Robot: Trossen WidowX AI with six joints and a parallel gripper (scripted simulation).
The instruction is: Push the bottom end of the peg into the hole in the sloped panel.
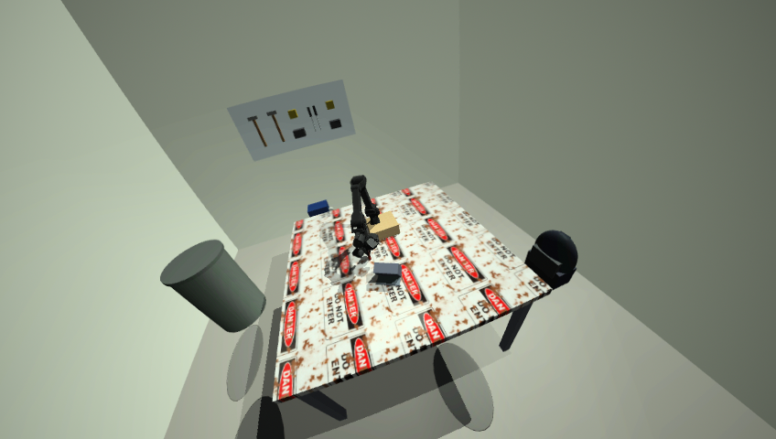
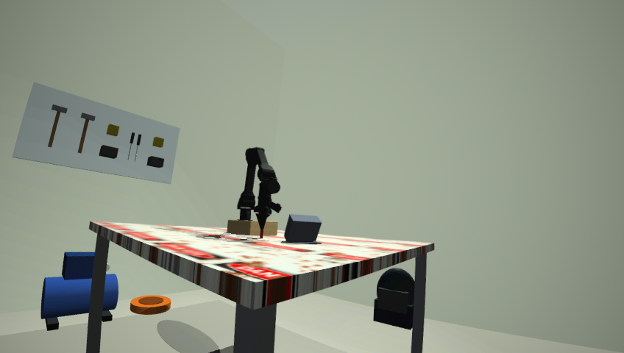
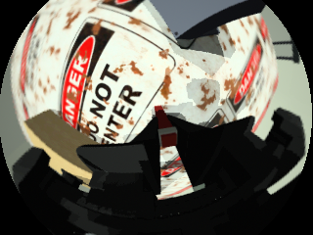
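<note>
The grey sloped panel lies 16 cm ahead of my gripper tip, 9 cm to the left of it and 2 cm above it. Also, from my gripper tip: red peg (2 cm above).
</note>
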